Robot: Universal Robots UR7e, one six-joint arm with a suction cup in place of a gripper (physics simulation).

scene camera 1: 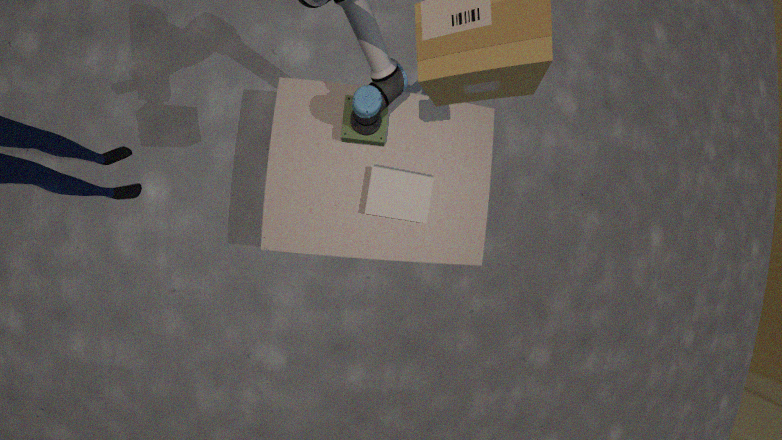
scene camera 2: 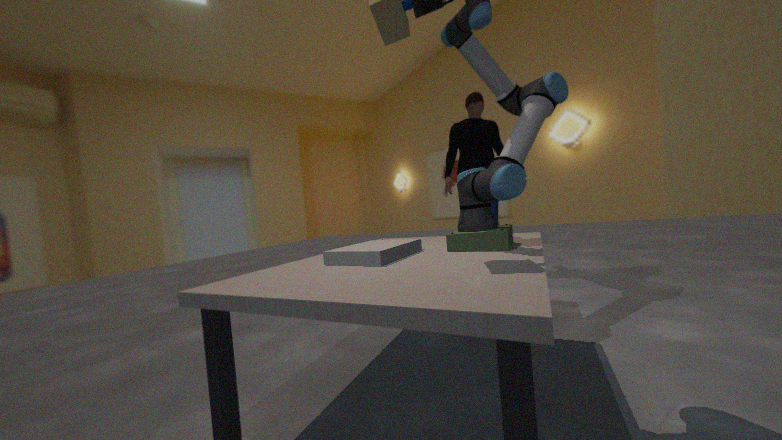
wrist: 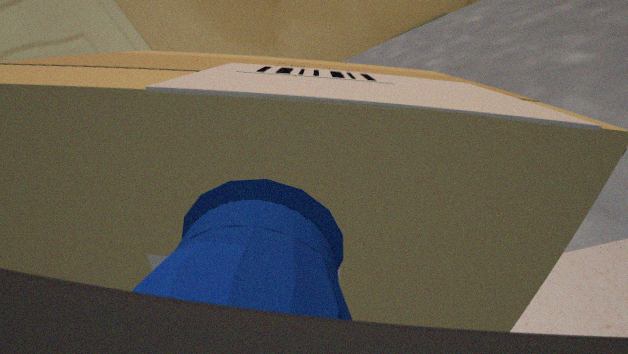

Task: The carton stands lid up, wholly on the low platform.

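Where they show: hand, tool point: (scene camera 1: 473, 15) (wrist: 272, 214); arm's base, link origin: (scene camera 1: 365, 120) (scene camera 2: 477, 229).
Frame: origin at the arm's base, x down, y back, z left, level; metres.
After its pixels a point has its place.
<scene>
The carton (scene camera 1: 483, 49) @(x -0.857, y -0.267, z 0.139 m) (scene camera 2: 392, 22) @(x -0.768, y -0.219, z 0.179 m) (wrist: 425, 175) @(x -0.838, y -0.191, z 0.104 m) is tan, with a white barcode label on one face. It hangs high in the air, tilted, well above the table and apart from the low platform. The labelled face is turned toward scene camera 1. My suction cup (scene camera 2: 406, 4) (wrist: 262, 200) is blue and pressed on a side face of the carton, holding it; in scene camera 1 the cup does not show. The low platform (scene camera 1: 399, 194) @(x 0.022, y -0.359, z 0.179 m) (scene camera 2: 377, 249) @(x 0.022, y -0.292, z 0.314 m) is a flat pale block lying on the table. The carton's top edge is cut off in both scene views.
The table (scene camera 1: 317, 218) @(x 0.070, y -0.491, z -0.234 m) (scene camera 2: 382, 290) @(x 0.070, y -0.144, z 0.622 m) carries the platform and the arm's green base block (scene camera 1: 364, 141) @(x 0.023, y -0.099, z -0.004 m) (scene camera 2: 475, 241) @(x 0.034, y 0.001, z 0.105 m). A person (scene camera 1: 49, 180) (scene camera 2: 474, 142) stands on the floor beyond the table. The raised arm reaches up and out over the table's edge.
</scene>
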